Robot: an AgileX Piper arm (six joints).
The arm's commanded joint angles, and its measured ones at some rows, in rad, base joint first. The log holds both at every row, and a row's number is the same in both.
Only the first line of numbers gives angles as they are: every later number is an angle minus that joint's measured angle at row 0.
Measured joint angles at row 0: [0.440 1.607 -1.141 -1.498 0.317 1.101]
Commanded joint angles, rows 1 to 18: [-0.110 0.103 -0.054 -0.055 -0.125 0.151]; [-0.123 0.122 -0.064 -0.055 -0.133 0.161]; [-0.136 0.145 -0.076 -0.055 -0.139 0.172]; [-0.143 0.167 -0.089 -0.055 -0.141 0.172]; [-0.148 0.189 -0.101 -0.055 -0.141 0.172]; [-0.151 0.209 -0.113 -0.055 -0.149 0.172]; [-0.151 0.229 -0.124 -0.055 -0.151 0.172]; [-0.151 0.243 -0.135 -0.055 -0.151 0.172]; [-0.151 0.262 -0.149 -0.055 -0.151 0.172]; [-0.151 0.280 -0.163 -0.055 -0.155 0.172]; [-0.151 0.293 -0.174 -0.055 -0.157 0.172]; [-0.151 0.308 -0.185 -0.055 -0.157 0.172]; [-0.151 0.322 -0.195 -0.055 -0.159 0.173]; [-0.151 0.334 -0.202 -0.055 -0.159 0.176]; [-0.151 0.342 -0.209 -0.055 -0.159 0.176]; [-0.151 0.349 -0.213 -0.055 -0.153 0.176]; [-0.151 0.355 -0.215 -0.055 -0.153 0.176]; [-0.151 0.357 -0.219 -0.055 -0.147 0.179]
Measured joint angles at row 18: [-0.144 0.346 -0.195 -0.044 -0.160 0.170]
